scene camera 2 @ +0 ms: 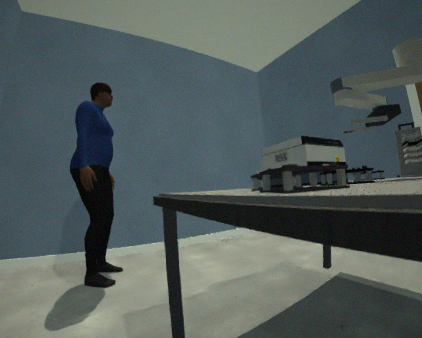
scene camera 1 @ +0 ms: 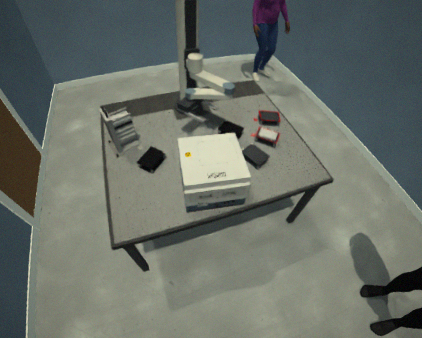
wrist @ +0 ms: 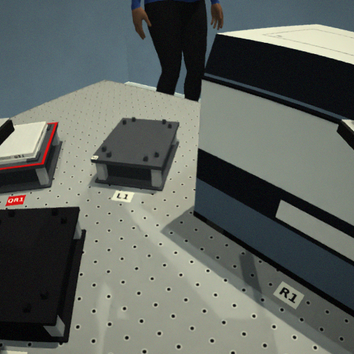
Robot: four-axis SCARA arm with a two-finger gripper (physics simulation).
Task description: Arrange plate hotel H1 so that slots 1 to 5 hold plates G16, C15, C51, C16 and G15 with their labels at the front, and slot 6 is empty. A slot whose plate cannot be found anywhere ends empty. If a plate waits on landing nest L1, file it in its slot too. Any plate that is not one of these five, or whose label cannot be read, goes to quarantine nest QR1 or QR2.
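Plate hotel H1 (scene camera 1: 113, 132) (scene camera 2: 401, 151) stands at the table's left in scene camera 1, with several plates (scene camera 1: 123, 123) in it; their labels cannot be read. My gripper (scene camera 1: 211, 114) (scene camera 2: 348, 126) (wrist: 175, 101) is open and empty, raised above the table behind the white instrument. Landing nest L1 (scene camera 1: 256, 156) (wrist: 140, 140) is grey and holds no plate. Quarantine nest QR1 (wrist: 30, 166), red-rimmed, bears a white plate (scene camera 1: 268, 133) (wrist: 22, 141), its small label not clearly readable. Quarantine nest QR2 (scene camera 1: 269, 117) shows a dark top in scene camera 1.
White instrument R1 (scene camera 1: 215, 160) (scene camera 2: 305, 152) (wrist: 270, 120) stands tall beside L1. A black nest (scene camera 1: 231, 129) (wrist: 35, 265) lies behind it, another black nest (scene camera 1: 151, 159) between it and the hotel. One person (scene camera 1: 266, 30) stands behind the table, another (scene camera 2: 95, 135) (wrist: 177, 40) beyond its front.
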